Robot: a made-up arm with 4 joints. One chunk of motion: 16 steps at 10 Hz.
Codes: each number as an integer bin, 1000 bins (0 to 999) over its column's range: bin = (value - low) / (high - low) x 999, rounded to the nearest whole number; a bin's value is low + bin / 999 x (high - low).
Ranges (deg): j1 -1.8..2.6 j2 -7..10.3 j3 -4.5..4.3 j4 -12..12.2
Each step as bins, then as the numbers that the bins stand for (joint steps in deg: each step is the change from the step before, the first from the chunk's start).
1 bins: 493 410 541 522
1 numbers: 0.371 0.100 0.266 0.645
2 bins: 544 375 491 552
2 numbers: 0.596 -0.506 -0.175 1.372
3 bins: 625 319 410 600
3 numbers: 0.953 -1.476 -0.888 2.535
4 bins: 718 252 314 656
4 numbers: 1.362 -2.636 -1.734 3.891
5 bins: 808 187 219 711
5 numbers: 1.759 -3.762 -2.571 5.223
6 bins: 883 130 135 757
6 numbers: 2.089 -4.749 -3.311 6.338
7 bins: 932 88 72 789
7 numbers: 2.305 -5.476 -3.866 7.113
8 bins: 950 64 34 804
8 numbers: 2.384 -5.892 -4.201 7.476
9 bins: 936 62 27 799
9 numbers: 2.323 -5.926 -4.262 7.355
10 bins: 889 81 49 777
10 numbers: 2.116 -5.597 -4.068 6.822
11 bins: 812 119 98 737
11 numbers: 1.776 -4.939 -3.637 5.853
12 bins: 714 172 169 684
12 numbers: 1.345 -4.021 -3.011 4.569
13 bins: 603 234 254 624
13 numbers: 0.856 -2.948 -2.263 3.116
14 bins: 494 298 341 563
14 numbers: 0.376 -1.839 -1.496 1.638
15 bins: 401 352 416 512
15 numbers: -0.034 -0.904 -0.836 0.403
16 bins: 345 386 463 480
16 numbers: -0.280 -0.316 -0.422 -0.372
